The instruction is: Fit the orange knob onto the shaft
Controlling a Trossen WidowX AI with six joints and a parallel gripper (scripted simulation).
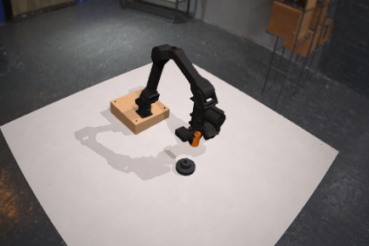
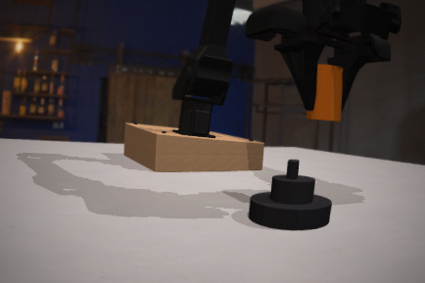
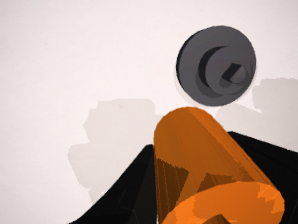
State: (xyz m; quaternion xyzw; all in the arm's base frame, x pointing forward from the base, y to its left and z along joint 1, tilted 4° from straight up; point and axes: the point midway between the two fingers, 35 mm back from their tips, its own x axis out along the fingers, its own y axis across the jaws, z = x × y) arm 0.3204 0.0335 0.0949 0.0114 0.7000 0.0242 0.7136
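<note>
Right now my gripper tip is 80 mm above the dark round pedestal, 60 mm to the left of it and 20 mm short of it. Also, from my gripper tip: orange knob (20 mm above).
</note>
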